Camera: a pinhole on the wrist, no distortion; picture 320 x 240 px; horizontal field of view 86.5 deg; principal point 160.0 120.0 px. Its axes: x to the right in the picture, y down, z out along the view. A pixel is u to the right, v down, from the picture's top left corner.
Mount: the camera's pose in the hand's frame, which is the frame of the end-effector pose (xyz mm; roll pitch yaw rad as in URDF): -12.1 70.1 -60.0 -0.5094 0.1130 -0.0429
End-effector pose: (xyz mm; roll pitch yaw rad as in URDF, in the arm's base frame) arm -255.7 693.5 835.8 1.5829 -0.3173 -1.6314
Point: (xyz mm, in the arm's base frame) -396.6 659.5 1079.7
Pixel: 225.4 142.5
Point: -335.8 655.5 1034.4
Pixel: 247.7 143.5
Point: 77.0 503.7 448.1
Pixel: behind the camera
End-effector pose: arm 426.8 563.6 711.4 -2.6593 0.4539 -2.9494
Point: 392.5 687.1 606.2
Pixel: 237.4 168.7
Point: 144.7 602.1 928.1
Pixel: behind the camera
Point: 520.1 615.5 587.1
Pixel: 113.9 59.8
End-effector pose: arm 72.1 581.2 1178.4 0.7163 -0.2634 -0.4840
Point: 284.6 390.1 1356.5
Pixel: outside the picture
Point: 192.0 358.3 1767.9
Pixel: 245.7 83.2
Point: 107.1 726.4 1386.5
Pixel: 168.0 201.9
